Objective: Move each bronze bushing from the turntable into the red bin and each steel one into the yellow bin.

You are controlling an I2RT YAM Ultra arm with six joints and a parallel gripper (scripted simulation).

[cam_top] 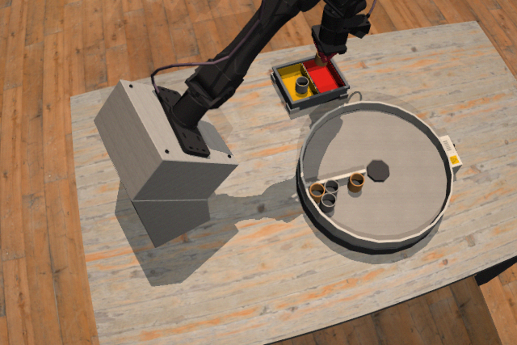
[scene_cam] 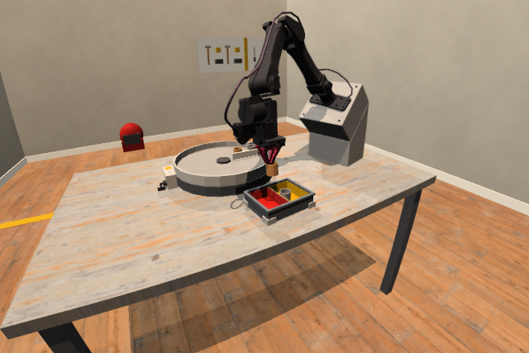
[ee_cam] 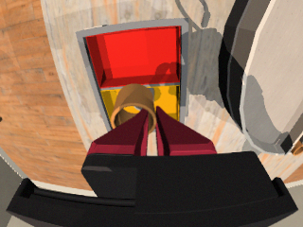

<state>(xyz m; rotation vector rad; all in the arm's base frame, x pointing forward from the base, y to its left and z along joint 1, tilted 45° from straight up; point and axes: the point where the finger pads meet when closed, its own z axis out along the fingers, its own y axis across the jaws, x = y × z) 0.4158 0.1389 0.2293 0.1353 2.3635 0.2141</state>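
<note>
Now: hand 20 mm past the two-part bin tray, 20 mm to the right of it and 120 mm above it. Round my hand: red bin: 20 mm ahead, 30 mm to the left, 130 mm below; turntable: 20 mm ahead, 330 mm to the right, 100 mm below; yellow bin: 60 mm behind, 20 mm to the left, 130 mm below.
</note>
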